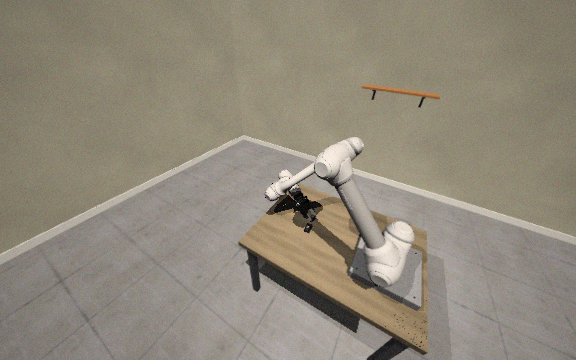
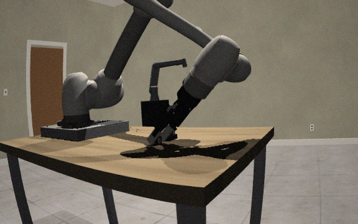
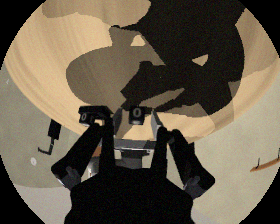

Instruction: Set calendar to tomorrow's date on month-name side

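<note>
My gripper is now 20 mm past the dark cube and 20 mm above it. From my hand the other things lie so: dark calendar tray: 100 mm to the left, 60 mm behind, 30 mm below.
</note>
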